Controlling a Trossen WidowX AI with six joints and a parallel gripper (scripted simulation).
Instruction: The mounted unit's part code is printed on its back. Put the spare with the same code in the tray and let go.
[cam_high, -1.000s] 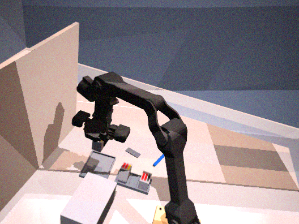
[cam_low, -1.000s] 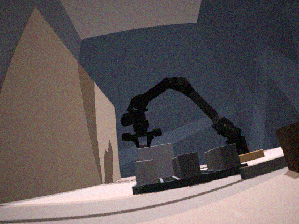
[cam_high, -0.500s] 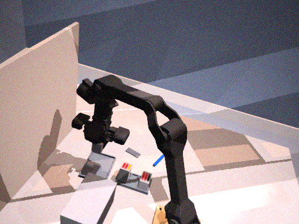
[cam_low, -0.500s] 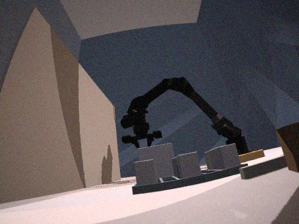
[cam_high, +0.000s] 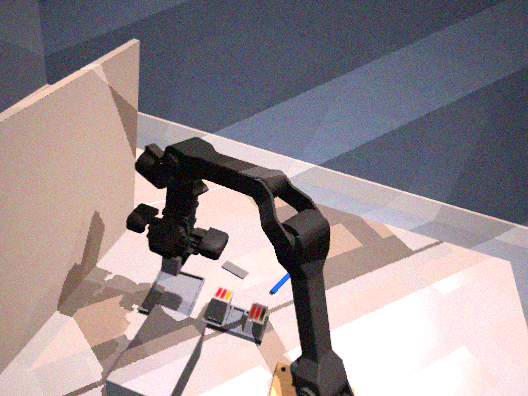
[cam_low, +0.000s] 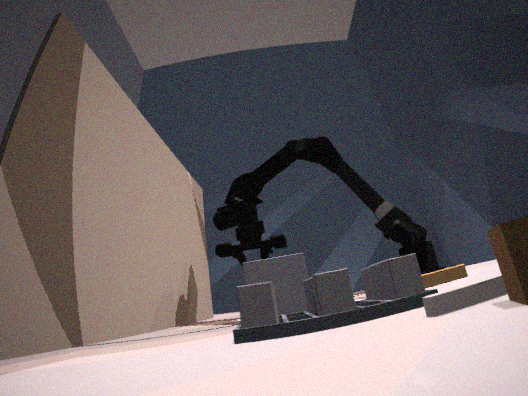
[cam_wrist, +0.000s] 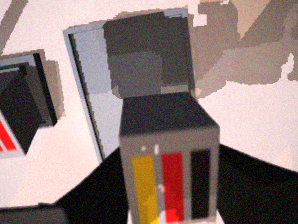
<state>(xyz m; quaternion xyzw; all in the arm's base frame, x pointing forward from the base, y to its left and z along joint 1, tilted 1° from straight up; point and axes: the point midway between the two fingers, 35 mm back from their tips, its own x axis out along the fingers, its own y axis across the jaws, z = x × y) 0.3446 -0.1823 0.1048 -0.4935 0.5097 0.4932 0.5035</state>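
Right now my gripper tip is 90 mm above the flat grey tray and 10 mm past it. Also, from my gripper tip: grey spare block 20 mm above; large grey box 200 mm to the left, 60 mm behind, 40 mm below; dark rack 150 mm behind, 90 mm below, 20 mm to the left.
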